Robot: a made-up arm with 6 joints.
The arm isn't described. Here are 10 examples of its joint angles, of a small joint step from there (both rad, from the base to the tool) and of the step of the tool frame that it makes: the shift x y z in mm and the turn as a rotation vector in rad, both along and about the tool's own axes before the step.
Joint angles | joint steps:
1: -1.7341 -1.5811 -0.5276 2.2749 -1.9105 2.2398 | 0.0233 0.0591 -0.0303 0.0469 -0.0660 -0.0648
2: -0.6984 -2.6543 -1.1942 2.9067 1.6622 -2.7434 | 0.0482 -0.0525 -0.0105 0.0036 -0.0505 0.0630
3: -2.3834 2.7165 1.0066 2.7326 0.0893 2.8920 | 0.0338 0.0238 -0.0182 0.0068 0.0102 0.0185
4: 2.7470 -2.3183 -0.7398 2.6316 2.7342 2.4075 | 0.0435 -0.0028 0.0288 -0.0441 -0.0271 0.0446
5: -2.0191 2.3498 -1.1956 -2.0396 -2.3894 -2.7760 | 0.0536 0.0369 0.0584 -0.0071 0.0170 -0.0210
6: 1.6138 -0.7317 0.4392 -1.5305 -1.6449 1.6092 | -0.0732 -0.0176 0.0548 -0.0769 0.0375 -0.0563
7: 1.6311 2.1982 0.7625 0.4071 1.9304 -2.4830 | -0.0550 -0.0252 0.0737 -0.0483 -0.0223 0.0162
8: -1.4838 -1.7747 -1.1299 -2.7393 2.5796 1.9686 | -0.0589 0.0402 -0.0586 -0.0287 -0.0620 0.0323
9: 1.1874 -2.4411 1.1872 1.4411 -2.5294 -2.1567 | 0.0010 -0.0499 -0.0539 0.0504 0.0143 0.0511
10: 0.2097 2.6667 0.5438 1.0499 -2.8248 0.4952 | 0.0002 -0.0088 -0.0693 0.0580 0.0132 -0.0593
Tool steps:
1: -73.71 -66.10 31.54 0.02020 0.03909 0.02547
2: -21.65 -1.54 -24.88 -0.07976 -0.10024 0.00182
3: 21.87 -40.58 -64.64 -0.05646 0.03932 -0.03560
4: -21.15 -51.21 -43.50 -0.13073 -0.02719 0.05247
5: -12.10 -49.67 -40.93 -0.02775 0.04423 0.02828
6: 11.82 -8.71 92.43 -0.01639 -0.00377 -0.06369
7: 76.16 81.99 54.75 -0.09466 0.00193 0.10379
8: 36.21 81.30 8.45 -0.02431 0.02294 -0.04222
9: 2.76 -0.86 40.28 -0.01193 -0.02078 0.02839
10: -1.05 43.64 44.99 0.09748 0.04482 -0.05472
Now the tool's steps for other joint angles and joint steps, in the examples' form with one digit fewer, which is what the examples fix.
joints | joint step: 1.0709 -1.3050 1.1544 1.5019 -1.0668 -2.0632 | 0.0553 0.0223 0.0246 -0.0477 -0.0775 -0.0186
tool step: 106.1 -53.5 16.8 0.0612 0.0045 -0.1394
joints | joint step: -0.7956 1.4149 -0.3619 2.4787 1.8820 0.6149 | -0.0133 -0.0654 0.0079 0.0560 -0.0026 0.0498
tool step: -22.3 -71.2 43.6 -0.0798 0.0158 0.0798
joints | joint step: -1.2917 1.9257 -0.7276 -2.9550 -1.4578 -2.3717 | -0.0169 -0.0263 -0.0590 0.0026 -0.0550 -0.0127
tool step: -52.5 -1.5 22.2 0.0340 -0.0163 -0.0201
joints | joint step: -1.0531 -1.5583 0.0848 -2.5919 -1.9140 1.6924 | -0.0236 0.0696 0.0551 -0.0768 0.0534 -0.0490
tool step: -13.5 -49.8 -36.8 0.0404 -0.0467 -0.0701
